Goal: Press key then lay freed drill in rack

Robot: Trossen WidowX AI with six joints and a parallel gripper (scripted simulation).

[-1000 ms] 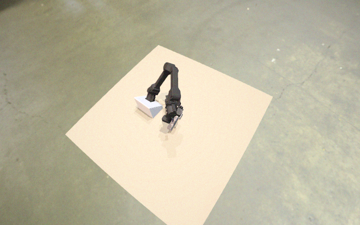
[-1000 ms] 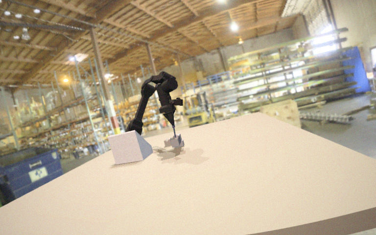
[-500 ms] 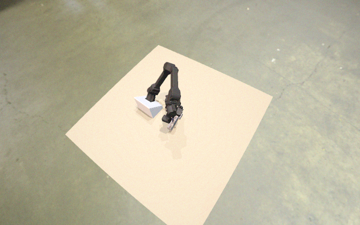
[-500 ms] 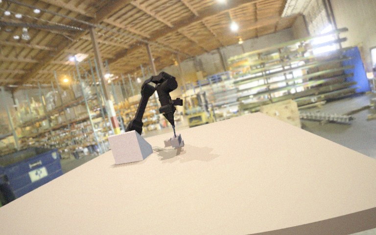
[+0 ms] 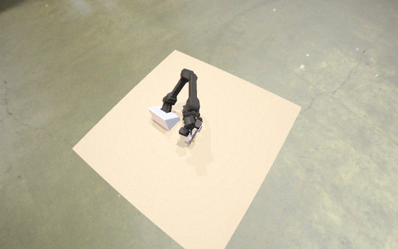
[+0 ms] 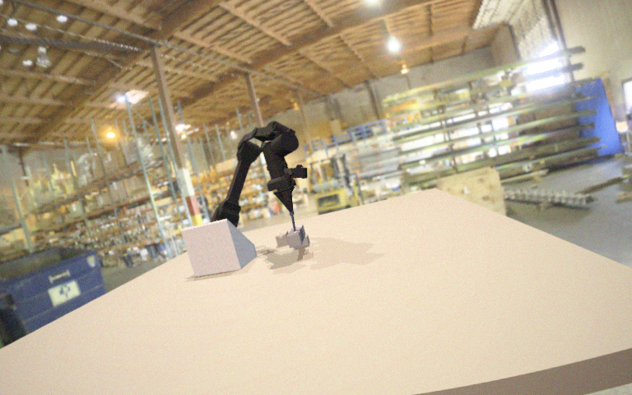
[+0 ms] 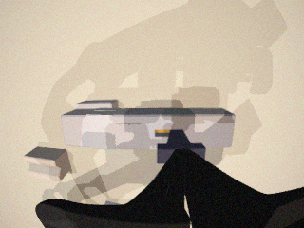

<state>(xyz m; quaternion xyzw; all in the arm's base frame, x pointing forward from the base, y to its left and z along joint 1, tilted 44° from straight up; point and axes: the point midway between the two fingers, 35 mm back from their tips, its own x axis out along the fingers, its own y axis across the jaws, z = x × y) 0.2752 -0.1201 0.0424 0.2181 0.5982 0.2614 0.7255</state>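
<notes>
My gripper tip is now 3 cm above the blue key. From my gripper tip the other things lie so: drill: 8 cm below, 5 cm to the left, 1 cm behind; then rack: 19 cm to the left, 11 cm below, 10 cm behind; then housing block: 9 cm below, 3 cm to the left, 1 cm behind.
</notes>
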